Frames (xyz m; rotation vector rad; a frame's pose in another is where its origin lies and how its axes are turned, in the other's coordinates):
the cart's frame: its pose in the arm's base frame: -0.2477 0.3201 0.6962 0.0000 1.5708 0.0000
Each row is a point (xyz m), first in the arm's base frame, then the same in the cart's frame.
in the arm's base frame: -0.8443 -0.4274 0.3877
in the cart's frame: 0.3085 -0.7475 -0.5966
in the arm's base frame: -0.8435 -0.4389 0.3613
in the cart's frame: 0.3349 -0.7590 -0.5958
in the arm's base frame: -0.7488 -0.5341 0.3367
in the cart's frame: 0.3595 -0.8542 -0.5011
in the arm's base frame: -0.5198 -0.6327 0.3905
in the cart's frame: 0.3057 -0.9528 -0.2721
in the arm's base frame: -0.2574 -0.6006 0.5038
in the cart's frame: 0.1924 -0.9207 -0.0097
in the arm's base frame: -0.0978 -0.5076 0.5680
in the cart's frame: 0.1282 -0.8277 0.1499
